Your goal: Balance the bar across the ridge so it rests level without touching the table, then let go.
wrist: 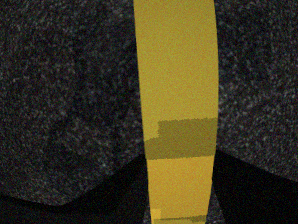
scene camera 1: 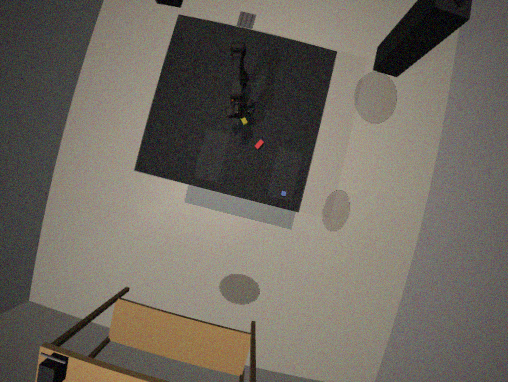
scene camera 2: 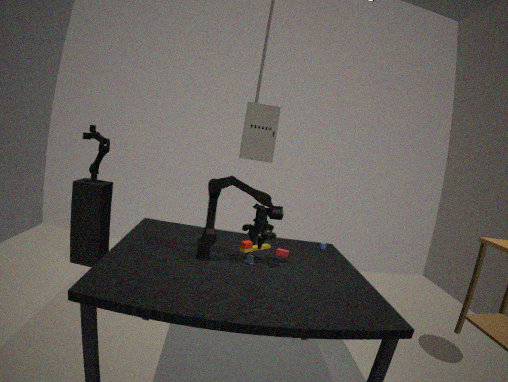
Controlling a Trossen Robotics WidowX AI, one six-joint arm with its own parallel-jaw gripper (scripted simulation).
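A yellow bar [wrist: 177,55] is held by my gripper [wrist: 179,160].
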